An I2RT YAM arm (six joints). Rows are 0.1 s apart.
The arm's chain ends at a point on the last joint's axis. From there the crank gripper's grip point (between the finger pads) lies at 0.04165 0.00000 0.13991 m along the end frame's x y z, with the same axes.
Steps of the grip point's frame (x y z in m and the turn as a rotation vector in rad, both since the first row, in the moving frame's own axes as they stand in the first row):
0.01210 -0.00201 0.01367 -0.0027 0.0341 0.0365
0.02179 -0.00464 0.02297 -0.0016 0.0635 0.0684
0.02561 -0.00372 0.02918 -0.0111 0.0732 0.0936
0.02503 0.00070 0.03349 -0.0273 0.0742 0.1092
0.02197 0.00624 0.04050 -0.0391 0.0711 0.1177
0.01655 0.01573 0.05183 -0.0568 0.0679 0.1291
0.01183 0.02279 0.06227 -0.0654 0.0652 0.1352
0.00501 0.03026 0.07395 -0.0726 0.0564 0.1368
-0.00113 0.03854 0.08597 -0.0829 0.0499 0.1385
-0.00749 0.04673 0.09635 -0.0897 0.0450 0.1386
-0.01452 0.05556 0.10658 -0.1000 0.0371 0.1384
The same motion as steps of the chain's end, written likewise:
0.00739 -0.00399 0.01517 -0.0027 0.0341 0.0365
0.01311 -0.00801 0.02590 -0.0016 0.0635 0.0684
0.01576 -0.00962 0.03263 -0.0111 0.0732 0.0936
0.01525 -0.00817 0.03707 -0.0273 0.0742 0.1092
0.01277 -0.00462 0.04401 -0.0391 0.0711 0.1177
0.00804 0.00193 0.05535 -0.0568 0.0679 0.1291
0.00383 0.00755 0.06575 -0.0654 0.0652 0.1352
-0.00170 0.01402 0.07708 -0.0726 0.0564 0.1368
-0.00683 0.02086 0.08893 -0.0829 0.0499 0.1385
-0.01245 0.02815 0.09918 -0.0897 0.0450 0.1386
-0.01829 0.03562 0.10920 -0.1000 0.0371 0.1384

